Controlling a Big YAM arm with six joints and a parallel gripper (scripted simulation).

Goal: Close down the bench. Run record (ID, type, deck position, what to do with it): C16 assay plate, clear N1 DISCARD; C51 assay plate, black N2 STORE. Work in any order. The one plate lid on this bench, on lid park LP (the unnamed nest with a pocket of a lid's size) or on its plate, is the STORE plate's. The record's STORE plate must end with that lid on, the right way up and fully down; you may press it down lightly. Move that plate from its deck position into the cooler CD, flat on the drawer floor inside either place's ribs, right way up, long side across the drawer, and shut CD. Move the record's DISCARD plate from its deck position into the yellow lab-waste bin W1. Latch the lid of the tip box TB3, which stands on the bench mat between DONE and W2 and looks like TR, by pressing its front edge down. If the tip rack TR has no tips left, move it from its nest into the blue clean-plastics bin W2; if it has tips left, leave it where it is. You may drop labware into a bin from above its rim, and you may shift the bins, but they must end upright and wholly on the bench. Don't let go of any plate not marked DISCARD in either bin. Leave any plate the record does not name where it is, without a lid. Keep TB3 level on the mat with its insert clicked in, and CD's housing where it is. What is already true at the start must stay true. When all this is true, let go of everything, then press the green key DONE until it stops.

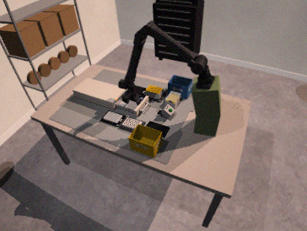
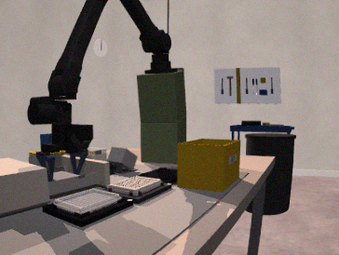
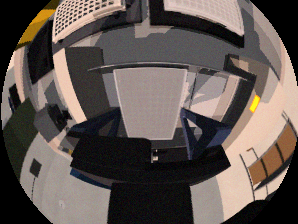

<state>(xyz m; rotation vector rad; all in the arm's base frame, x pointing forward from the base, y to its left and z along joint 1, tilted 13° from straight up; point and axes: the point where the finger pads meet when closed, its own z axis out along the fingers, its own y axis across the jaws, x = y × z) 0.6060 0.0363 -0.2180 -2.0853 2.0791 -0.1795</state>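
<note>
Now: hand right at the clear plate lid. Round my hand: cooler CD: 18 cm ahead; black plate: 1 cm below; cooler drawer: 3 cm ahead.
</note>
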